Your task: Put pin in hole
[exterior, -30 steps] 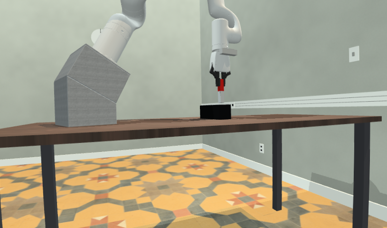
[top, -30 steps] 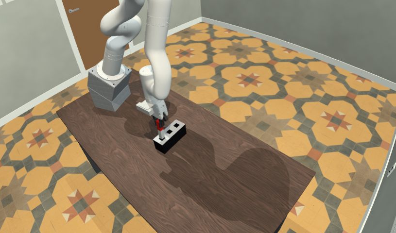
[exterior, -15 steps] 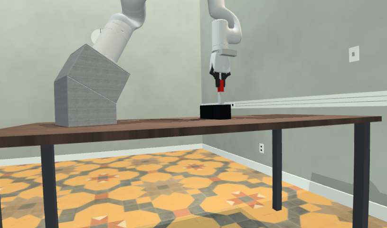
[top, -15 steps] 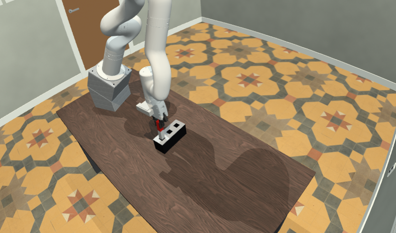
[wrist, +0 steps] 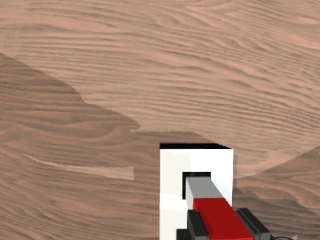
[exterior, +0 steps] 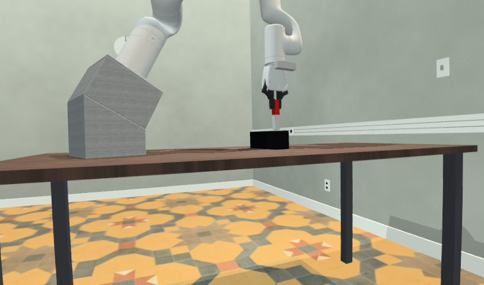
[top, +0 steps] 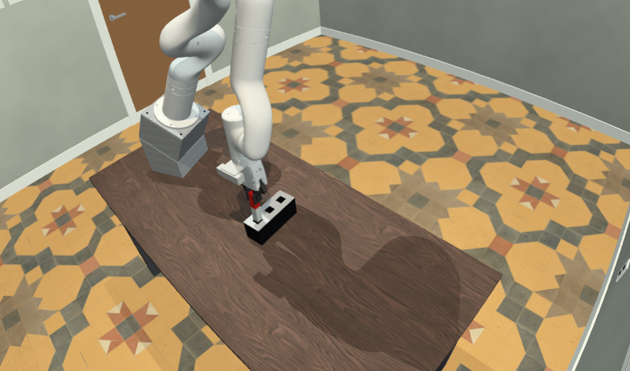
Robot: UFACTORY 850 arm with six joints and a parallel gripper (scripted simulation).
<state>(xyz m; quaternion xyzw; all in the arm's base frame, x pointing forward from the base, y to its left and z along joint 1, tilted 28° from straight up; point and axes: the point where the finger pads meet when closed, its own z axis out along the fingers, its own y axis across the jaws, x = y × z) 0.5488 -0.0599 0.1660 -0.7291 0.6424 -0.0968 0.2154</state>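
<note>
Right now my hand is 2 cm above the pin. From my hand the other things lie so: black block 14 cm below, 5 cm to the left, 1 cm behind.
</note>
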